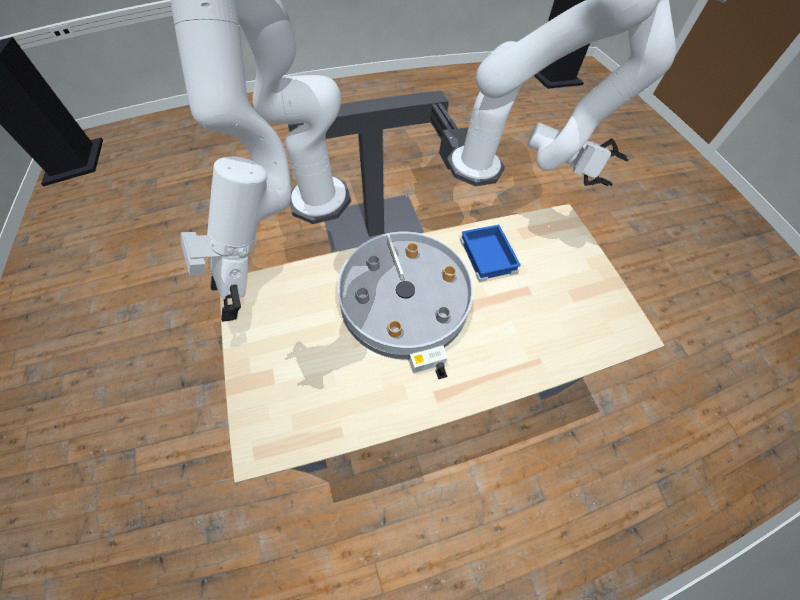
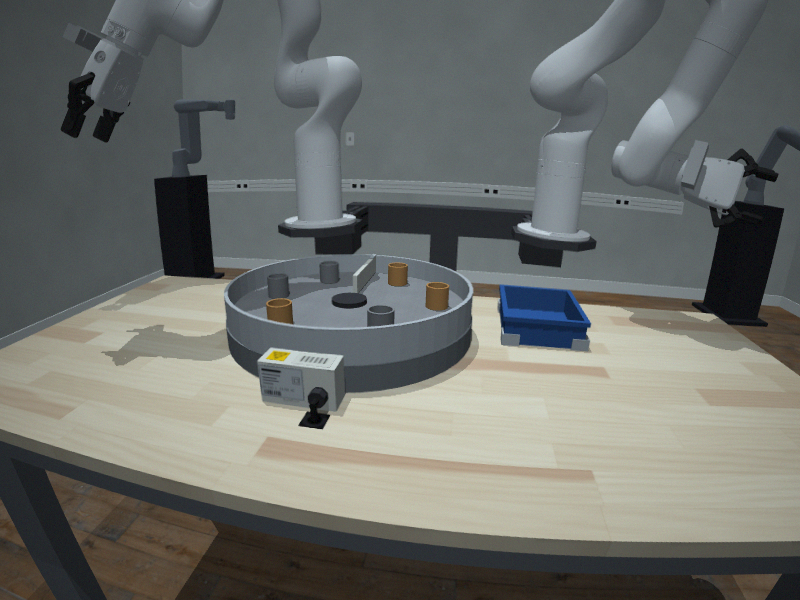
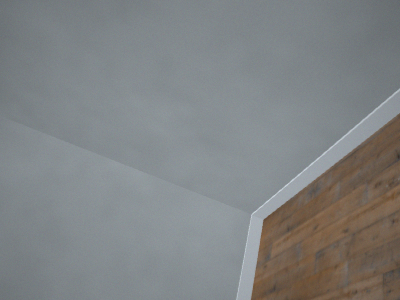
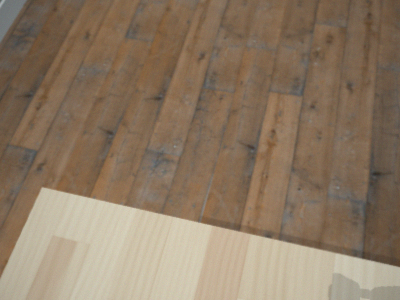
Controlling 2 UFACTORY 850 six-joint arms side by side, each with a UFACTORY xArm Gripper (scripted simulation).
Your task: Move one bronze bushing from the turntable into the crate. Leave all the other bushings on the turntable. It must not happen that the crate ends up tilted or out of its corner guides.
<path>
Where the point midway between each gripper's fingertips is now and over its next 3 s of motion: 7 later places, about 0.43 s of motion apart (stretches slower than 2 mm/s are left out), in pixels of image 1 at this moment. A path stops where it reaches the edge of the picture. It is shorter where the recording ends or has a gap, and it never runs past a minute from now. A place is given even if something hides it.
My left gripper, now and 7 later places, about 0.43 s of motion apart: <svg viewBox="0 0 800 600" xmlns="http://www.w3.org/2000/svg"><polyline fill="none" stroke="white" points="619,172 620,174 620,180 612,187 594,195 564,205 526,216 478,224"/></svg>
My right gripper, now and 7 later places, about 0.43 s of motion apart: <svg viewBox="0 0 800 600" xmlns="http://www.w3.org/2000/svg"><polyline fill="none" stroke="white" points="223,304 215,300 184,283 144,244 123,201 118,159 123,125 127,102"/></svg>
</path>
